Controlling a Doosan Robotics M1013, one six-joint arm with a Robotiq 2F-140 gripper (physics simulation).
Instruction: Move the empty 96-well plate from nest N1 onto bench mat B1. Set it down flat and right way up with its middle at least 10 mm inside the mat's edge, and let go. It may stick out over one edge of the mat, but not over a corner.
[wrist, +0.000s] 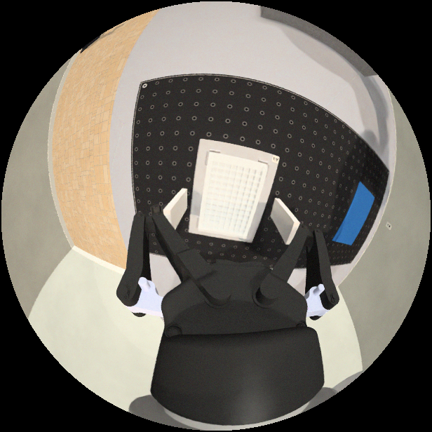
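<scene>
The white 96-well plate sits flat, wells up, in the light grey nest N1, on the black perforated board. My gripper is open and empty; its two pale finger pads stand apart, one to the left and one to the right of the nest and plate, touching neither as far as I can see. A flat blue rectangle, which may be bench mat B1, lies at the right end of the black board; no label shows on it.
The black board with rows of holes lies on a light grey bench top. A tan tiled strip runs along the left. A darker grey raised block stands at the top right. A shadow falls over the board's right part.
</scene>
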